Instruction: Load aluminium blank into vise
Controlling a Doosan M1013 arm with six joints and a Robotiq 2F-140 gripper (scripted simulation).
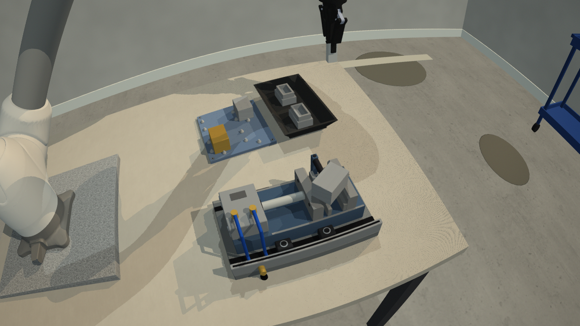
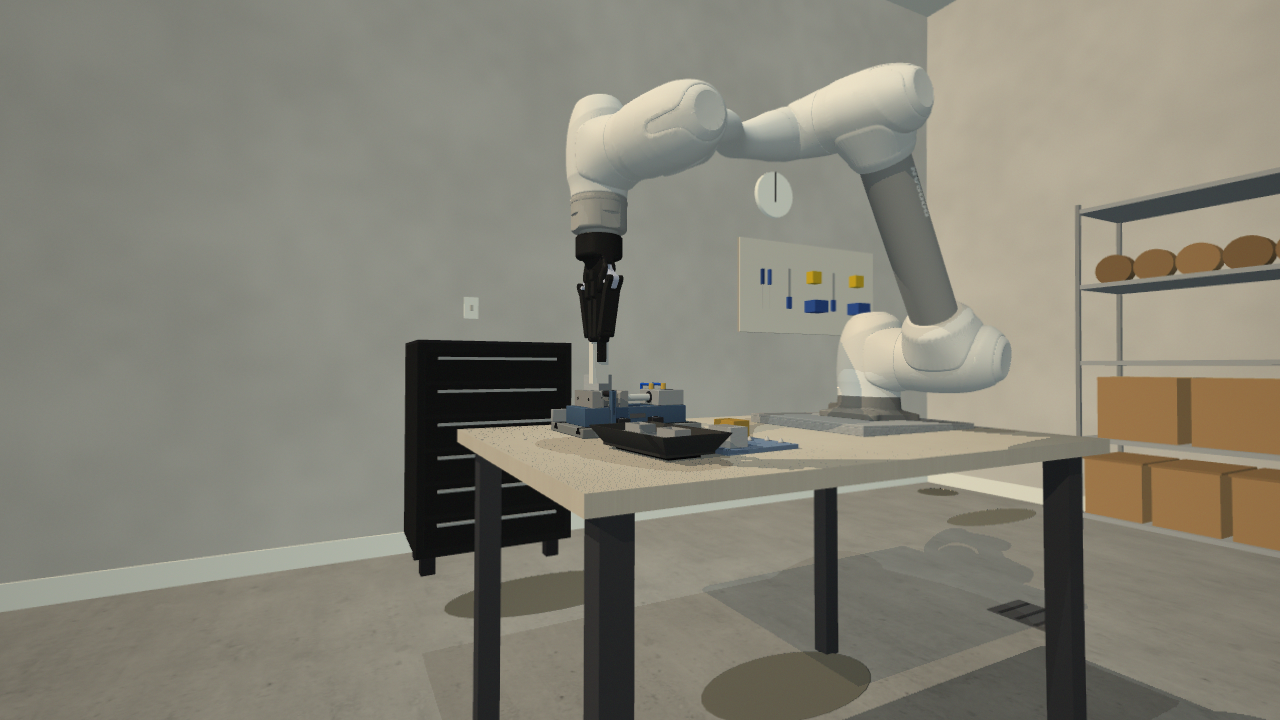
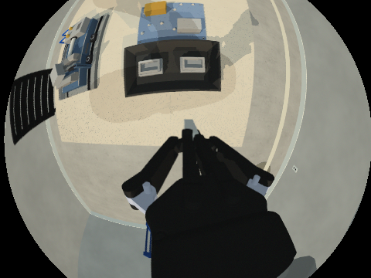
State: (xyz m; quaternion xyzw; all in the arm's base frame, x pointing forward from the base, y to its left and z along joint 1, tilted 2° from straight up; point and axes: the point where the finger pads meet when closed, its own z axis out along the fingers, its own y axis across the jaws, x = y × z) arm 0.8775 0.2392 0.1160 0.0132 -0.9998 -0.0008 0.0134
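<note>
Right now the aluminium blank is 39 cm to the right of my hand, 17 cm behind it and 4 cm below it. The rest, counted from my hand: brass blank 34 cm behind, 13 cm below, 11 cm to the right; then infeed plate 29 cm behind, 15 cm below, 6 cm to the right; then work stop 33 cm to the right, 16 cm behind, 7 cm below.
</note>
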